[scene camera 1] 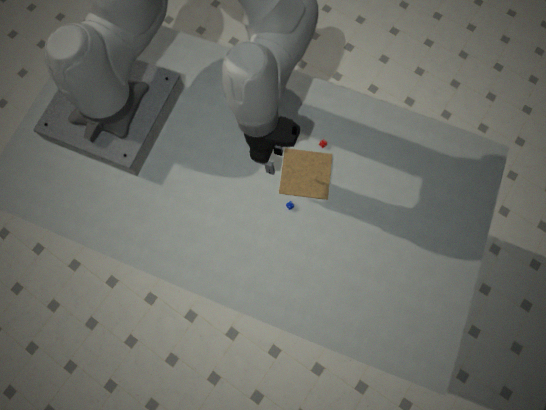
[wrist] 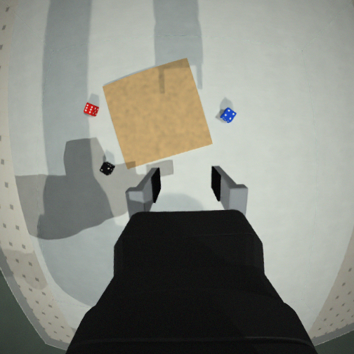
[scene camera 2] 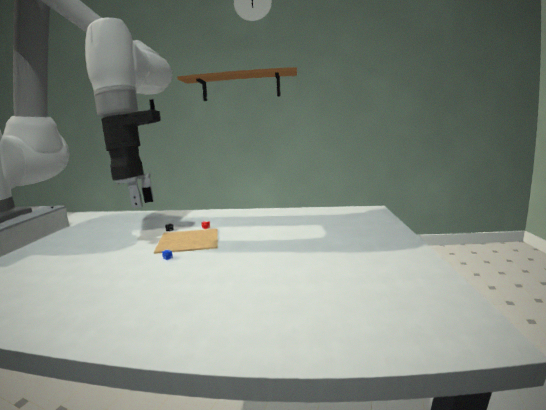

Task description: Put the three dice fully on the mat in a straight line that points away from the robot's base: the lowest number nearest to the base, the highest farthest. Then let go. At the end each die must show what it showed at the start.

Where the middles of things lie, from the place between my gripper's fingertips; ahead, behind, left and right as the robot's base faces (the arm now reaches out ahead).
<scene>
I see the square mat point(scene camera 1: 304, 173) 10 cm below my hand, 8 cm ahead of it and 3 cm to the left of it.
</scene>
